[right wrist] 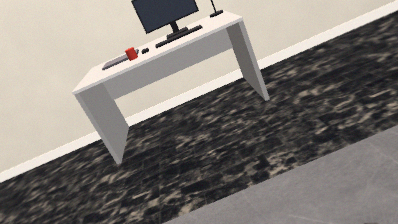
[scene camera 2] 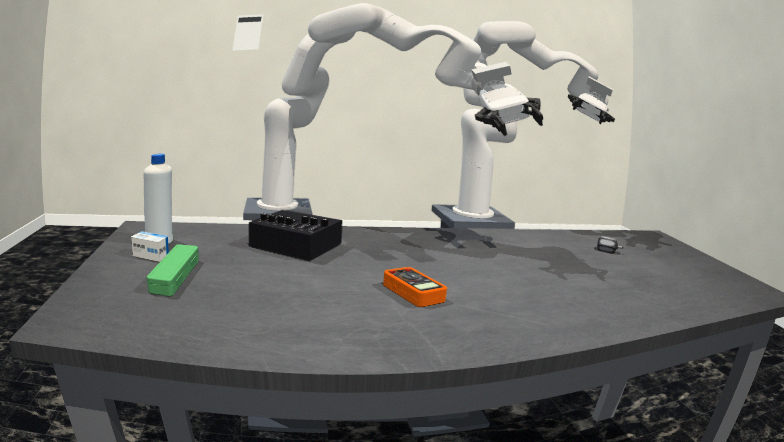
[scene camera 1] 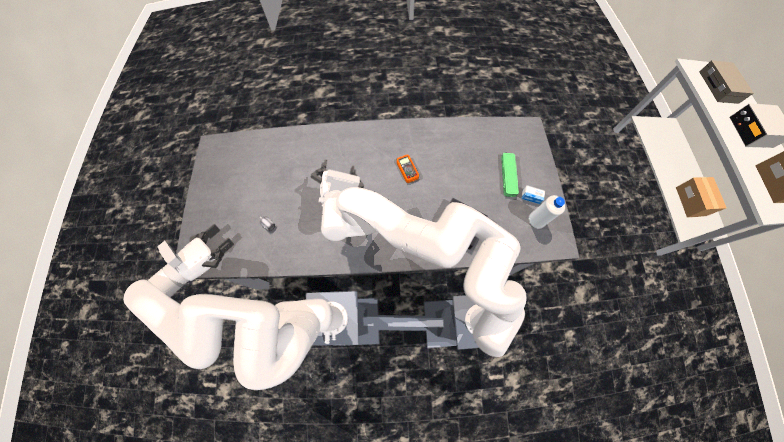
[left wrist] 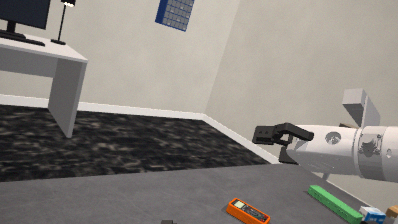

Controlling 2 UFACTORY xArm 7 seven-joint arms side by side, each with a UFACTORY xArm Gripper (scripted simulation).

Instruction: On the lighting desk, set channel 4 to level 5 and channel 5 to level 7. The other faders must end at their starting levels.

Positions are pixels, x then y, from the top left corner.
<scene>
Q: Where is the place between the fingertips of the right gripper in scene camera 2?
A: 523, 125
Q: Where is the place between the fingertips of the right gripper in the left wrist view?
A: At 268, 144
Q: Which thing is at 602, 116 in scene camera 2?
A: The left gripper.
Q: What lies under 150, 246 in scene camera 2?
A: A small box.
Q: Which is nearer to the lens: the green case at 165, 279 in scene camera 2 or the white bottle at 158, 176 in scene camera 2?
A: The green case.
</scene>
